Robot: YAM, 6 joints.
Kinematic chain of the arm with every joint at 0, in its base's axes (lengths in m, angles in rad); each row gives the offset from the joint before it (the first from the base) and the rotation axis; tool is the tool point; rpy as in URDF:
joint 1: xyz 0 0 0.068 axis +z
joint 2: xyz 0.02 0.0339 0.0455 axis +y
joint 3: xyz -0.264 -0.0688 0 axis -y
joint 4: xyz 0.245 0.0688 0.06 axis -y
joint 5: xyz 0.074 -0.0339 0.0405 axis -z
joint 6: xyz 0.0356 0 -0.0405 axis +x
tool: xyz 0 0 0 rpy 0 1.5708 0
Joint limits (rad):
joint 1: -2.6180..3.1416
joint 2: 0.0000..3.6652
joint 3: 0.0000..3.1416
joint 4: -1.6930..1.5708
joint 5: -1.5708..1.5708
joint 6: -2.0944..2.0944
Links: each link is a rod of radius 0.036 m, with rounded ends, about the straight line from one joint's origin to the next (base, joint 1, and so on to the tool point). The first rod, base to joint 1, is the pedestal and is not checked.
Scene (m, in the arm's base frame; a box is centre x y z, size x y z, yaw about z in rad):
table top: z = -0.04
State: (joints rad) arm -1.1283 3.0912 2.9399 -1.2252 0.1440 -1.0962
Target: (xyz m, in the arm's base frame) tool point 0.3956 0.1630 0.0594
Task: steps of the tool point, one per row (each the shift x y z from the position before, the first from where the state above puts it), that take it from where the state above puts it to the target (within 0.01 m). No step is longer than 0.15 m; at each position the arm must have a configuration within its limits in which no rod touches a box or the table.
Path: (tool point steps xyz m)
1: 0.1090 0.0877 -0.0026
2: 0.0787 0.1108 -0.0004
3: 0.0440 0.1237 0.0019
4: 0.0084 0.1258 0.0041
5: -0.0249 0.1179 0.0062
6: -0.0531 0.1017 0.0082

